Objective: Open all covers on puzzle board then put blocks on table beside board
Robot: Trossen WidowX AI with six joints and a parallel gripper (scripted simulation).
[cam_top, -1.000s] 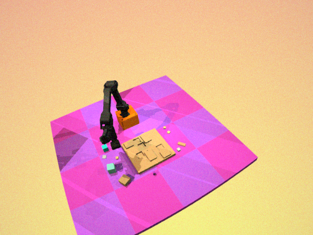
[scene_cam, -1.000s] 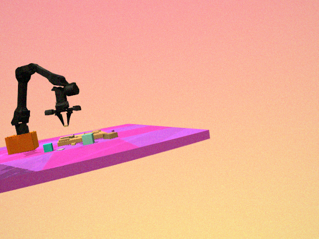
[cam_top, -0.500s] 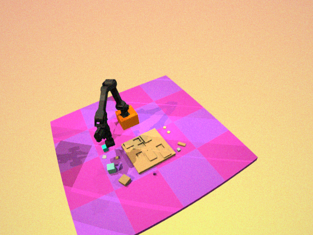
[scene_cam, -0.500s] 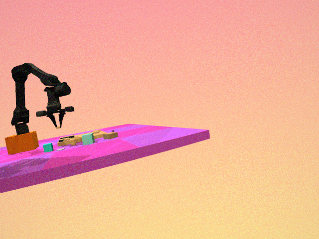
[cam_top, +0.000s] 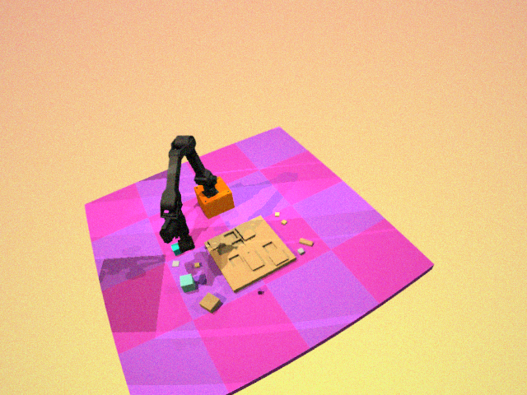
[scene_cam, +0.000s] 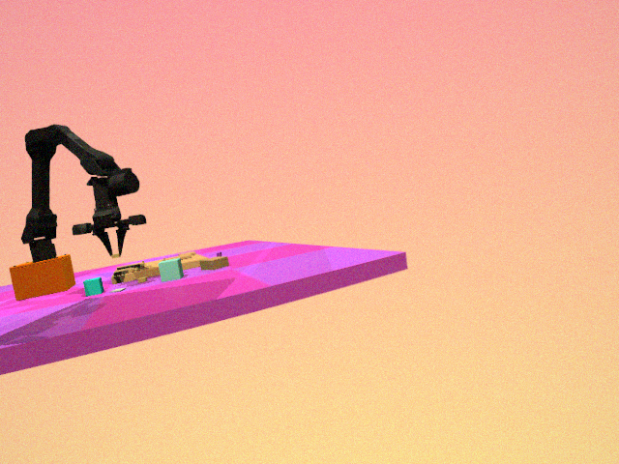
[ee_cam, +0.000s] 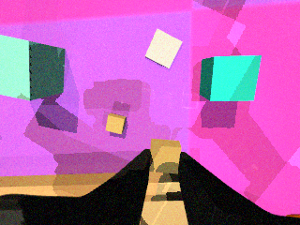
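Now: the teal cube 70 mm below my gripper tip, 70 mm behind it and 30 mm to the right of it. From my gripper tip the other things lie so: tiny dark piece 340 mm ahead, 120 mm to the left, 70 mm below; then brown block 250 mm ahead, 70 mm to the right, 70 mm below.
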